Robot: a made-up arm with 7 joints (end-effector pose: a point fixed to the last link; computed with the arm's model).
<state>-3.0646 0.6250 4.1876 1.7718 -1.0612 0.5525 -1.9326</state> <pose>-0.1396 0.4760 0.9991 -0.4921 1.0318 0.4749</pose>
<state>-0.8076 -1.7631 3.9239 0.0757 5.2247 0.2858 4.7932</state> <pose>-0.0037 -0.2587 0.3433 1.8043 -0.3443 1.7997</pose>
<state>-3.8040 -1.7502 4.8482 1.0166 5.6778 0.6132 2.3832</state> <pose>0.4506 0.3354 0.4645 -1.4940 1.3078 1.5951</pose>
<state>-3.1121 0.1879 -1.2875 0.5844 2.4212 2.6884 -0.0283</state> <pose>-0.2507 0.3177 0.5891 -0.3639 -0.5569 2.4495</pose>
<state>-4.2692 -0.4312 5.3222 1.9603 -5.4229 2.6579 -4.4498</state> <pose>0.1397 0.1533 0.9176 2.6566 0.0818 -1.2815</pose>
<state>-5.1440 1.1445 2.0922 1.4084 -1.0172 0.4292 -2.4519</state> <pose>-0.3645 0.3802 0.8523 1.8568 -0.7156 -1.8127</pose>
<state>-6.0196 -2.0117 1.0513 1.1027 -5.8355 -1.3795 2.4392</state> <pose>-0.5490 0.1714 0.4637 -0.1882 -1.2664 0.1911</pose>
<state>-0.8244 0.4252 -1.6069 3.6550 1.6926 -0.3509 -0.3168</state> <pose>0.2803 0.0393 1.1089 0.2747 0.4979 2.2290</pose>
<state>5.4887 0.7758 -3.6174 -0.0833 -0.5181 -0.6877 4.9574</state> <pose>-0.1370 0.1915 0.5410 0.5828 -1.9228 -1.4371</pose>
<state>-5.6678 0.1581 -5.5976 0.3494 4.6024 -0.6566 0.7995</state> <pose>-0.1015 0.2781 0.3863 -1.0293 -2.1439 0.0076</pose>
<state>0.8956 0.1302 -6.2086 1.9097 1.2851 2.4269 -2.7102</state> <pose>0.0929 0.4221 0.8438 1.1839 -1.5481 -0.5599</pose>
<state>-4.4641 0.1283 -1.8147 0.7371 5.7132 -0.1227 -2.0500</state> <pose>0.5051 0.0841 0.5289 0.4911 2.2277 0.2113</pose>
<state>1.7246 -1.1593 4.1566 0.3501 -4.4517 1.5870 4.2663</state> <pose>0.3327 0.0793 0.3427 -0.6260 0.5722 -0.7982</pose>
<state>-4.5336 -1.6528 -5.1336 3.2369 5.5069 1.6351 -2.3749</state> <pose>0.1593 -0.7881 0.4497 -0.3988 -0.3228 2.5275</pose>
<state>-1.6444 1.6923 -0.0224 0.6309 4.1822 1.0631 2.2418</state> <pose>-0.0643 0.0676 -0.0306 2.0762 -1.5602 -1.2260</pose>
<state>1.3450 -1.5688 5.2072 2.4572 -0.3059 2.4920 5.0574</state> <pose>0.1693 -0.5839 0.5132 -1.5922 -1.1127 -1.2293</pose>
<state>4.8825 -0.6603 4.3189 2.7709 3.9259 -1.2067 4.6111</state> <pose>-0.2801 0.3035 0.9156 -1.4554 -0.9368 2.2439</pose>
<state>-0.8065 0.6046 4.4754 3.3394 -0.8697 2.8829 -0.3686</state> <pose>0.1829 -0.1665 0.9559 0.1212 -2.2611 -0.5259</pose>
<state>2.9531 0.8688 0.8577 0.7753 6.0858 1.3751 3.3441</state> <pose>-0.1903 -0.2321 0.1945 -2.3536 -1.0752 -1.7744</pose>
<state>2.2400 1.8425 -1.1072 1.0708 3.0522 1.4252 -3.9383</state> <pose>0.2681 0.4746 0.0791 -0.7832 2.4321 1.3277</pose>
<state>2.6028 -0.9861 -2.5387 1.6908 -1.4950 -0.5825 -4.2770</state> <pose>0.6761 0.0507 0.4510 -1.7711 0.6023 -0.7708</pose>
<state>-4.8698 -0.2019 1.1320 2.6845 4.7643 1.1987 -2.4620</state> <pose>-0.1449 0.0206 1.2594 -0.5115 1.0313 1.2736</pose>
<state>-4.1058 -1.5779 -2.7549 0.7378 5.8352 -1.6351 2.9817</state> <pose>0.3235 -0.1380 0.1006 0.7932 1.8498 0.2750</pose>
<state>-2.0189 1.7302 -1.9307 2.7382 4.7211 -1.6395 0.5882</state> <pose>-0.3439 -0.4666 0.2185 -2.7746 -0.2040 0.2488</pose>
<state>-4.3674 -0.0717 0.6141 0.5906 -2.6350 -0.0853 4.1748</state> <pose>-0.2791 0.1278 0.3517 -2.2783 -1.2667 0.3435</pose>
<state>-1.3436 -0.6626 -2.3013 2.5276 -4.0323 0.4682 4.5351</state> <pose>-0.3552 0.6091 0.9113 -0.4921 -0.5345 0.2587</pose>
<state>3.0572 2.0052 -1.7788 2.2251 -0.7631 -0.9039 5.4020</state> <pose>-0.6034 0.2764 0.0359 -2.7483 0.3232 0.8399</pose>
